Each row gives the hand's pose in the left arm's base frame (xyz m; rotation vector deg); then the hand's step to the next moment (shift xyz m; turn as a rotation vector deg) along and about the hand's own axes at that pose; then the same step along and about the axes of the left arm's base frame.
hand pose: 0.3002 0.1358 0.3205 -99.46 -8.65 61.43
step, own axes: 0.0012 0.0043 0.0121 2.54 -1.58 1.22
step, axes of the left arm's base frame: -0.0095 0.0072 -0.0049 1.22 2.98 -0.27
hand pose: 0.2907 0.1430 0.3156 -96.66 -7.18 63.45
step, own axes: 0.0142 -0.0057 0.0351 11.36 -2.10 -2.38
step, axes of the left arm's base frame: -0.0146 0.0352 -0.0042 8.98 5.68 -5.13
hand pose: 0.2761 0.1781 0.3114 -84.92 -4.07 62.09
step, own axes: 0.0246 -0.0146 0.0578 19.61 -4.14 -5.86
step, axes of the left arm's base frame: -0.0154 0.0621 0.0081 16.89 8.62 -8.75
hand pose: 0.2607 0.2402 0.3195 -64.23 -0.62 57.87
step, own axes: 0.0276 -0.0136 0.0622 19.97 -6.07 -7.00
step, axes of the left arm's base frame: -0.0044 0.0636 0.0275 18.92 7.91 -8.02
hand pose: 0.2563 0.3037 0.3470 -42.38 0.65 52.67
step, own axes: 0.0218 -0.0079 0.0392 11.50 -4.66 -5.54
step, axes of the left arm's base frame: 0.0078 0.0355 0.0274 12.18 3.23 -5.09
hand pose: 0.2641 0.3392 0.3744 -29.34 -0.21 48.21
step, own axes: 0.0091 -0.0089 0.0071 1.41 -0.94 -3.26
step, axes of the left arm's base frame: 0.0110 0.0046 0.0083 2.28 -0.92 -2.73
